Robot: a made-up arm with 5 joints.
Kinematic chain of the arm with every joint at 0, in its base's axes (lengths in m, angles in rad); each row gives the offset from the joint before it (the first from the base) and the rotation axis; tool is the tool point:
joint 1: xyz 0 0 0.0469 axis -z
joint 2: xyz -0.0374 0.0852 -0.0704 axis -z
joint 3: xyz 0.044 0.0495 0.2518 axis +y
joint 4: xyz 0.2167 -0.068 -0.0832 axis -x
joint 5: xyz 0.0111 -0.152 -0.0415 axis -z
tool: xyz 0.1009 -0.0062 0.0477
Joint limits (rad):
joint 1: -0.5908..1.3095
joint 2: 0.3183..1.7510
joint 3: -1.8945..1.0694
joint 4: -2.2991..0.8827
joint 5: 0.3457..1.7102
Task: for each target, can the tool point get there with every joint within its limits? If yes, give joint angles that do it. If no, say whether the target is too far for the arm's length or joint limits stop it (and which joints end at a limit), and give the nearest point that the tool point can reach.
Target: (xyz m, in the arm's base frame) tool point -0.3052 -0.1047 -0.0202
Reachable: yes | joints 0.2815 1.5415 0.3890 -0.3130 0.7467
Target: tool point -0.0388 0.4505 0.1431
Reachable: no: joint limits stop it (at a limit: joint 1, joint 2, joint 5) | nearest point -0.0735 0.3132 0.0328 | short by 0.180 m
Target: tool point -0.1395 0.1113 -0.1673
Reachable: yes | joints 0.7217 1.5480 0.7948 -0.9423 0.4689
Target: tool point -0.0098 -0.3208 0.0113
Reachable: yes | joints 0.6186 0.9296 -0.2193 -1.5069 0.5408
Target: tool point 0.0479 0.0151 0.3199
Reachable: no: joint limits stop it (at a limit: joint 1, joint 2, joint 4, joint 5) | nearest point 0.1471 -0.0668 0.4184 | short by 0.162 m
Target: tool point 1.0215 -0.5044 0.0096
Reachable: no: too far | nearest point 0.3718 -0.1836 0.1463 | short by 0.737 m
